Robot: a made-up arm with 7 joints.
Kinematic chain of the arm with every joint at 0, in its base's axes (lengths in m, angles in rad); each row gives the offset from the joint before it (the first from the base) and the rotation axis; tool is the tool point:
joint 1: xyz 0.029 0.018 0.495 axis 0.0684 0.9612 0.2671
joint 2: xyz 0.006 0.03 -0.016 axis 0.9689 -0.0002 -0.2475
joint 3: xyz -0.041 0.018 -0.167 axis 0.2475 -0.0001 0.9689
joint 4: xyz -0.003 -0.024 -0.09 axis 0.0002 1 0
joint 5: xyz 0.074 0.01 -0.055 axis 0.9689 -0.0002 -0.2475
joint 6: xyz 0.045 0.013 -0.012 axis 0.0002 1 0
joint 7: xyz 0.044 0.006 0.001 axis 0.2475 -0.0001 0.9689
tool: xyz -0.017 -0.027 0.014
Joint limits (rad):
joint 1: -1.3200..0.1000
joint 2: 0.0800..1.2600
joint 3: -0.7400..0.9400
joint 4: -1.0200..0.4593
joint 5: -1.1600..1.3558
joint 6: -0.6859..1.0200
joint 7: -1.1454..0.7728
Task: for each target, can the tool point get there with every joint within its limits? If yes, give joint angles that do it. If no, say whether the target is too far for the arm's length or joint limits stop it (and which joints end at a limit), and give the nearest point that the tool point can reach.
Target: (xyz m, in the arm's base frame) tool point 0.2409 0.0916 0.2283
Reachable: yes | joints -0.3866 0.3871 -0.3081 0.0683 -0.5153 -0.1857 -0.0088
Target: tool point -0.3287 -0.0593 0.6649
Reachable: no: joint limits stop it (at a limit: joint 1, joint 2, joint 3, joint 4, joint 5, joint 7) | nearest point 0.0694 0.1747 0.6196 | short by 0.464 m
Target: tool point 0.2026 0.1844 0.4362
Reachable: yes | joints -0.5641 0.5983 0.7361 -0.8648 0.8277 0.0838 -0.5035
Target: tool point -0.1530 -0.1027 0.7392
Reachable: no: joint limits stop it (at a limit: joint 1, joint 2, joint 3, joint 4, joint 5, joint 7) | nearest point 0.0788 0.1678 0.6337 | short by 0.372 m
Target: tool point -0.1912 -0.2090 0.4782
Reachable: no: joint limits stop it (at a limit: joint 1, joint 2, joint 3, joint 4, joint 6, joint 7) | nearest point 0.0302 -0.0417 0.3261 | short by 0.316 m
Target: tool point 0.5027 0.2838 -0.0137
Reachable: no: too far | nearest point 0.3196 0.1885 0.1857 | short by 0.287 m
